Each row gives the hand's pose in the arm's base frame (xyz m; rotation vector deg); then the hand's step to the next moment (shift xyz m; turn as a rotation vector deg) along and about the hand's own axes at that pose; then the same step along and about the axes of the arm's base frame.
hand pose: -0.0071 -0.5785 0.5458 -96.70 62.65 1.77
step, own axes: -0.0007 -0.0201 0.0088 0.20 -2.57 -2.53
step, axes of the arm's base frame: 0.0171 0.0073 0.0116 0.63 -2.07 2.90
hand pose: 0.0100 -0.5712 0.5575 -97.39 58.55 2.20
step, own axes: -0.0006 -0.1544 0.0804 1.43 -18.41 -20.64
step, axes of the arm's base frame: 0.1339 0.0691 0.0871 3.35 -16.81 21.76
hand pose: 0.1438 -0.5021 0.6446 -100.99 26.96 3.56
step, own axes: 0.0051 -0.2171 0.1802 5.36 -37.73 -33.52
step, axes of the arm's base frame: 0.1170 0.2056 0.1539 10.92 -26.82 41.68
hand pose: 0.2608 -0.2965 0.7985 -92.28 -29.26 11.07
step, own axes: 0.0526 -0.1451 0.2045 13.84 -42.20 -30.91
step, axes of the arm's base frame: -0.0695 0.2110 0.1276 16.39 -20.67 47.25
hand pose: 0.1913 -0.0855 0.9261 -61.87 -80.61 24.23
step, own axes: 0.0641 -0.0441 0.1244 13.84 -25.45 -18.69
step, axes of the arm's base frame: -0.1175 0.0727 0.0493 10.96 -8.11 31.66
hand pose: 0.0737 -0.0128 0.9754 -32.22 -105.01 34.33
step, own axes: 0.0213 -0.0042 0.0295 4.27 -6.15 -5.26
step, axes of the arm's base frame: -0.0349 0.0064 0.0090 3.06 -1.27 8.53
